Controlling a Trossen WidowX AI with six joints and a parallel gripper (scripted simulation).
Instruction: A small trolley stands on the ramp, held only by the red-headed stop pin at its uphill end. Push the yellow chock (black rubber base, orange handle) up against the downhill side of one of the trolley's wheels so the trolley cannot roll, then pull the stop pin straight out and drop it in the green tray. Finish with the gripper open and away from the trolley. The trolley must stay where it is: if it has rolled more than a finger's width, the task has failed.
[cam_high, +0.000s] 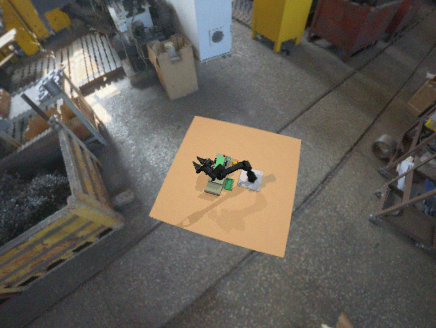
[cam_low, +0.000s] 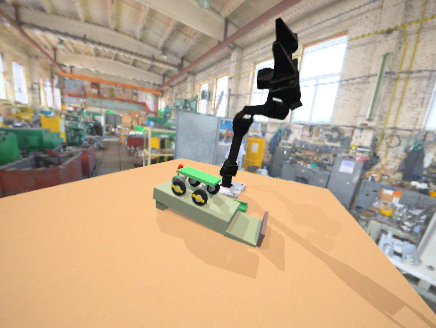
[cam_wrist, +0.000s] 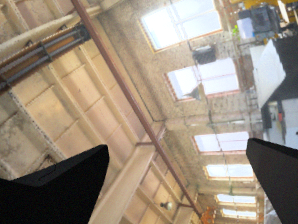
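Now: the stop pin 41 cm below my gripper tip, 32 cm to the right of it and 13 cm behind it. Round my gripper tip: dark end stop: 51 cm below, 12 cm behind, 5 cm to the left; then trolley: 43 cm below, 22 cm to the right, 11 cm behind; then green tray: 55 cm below, 24 cm behind, 10 cm to the right.
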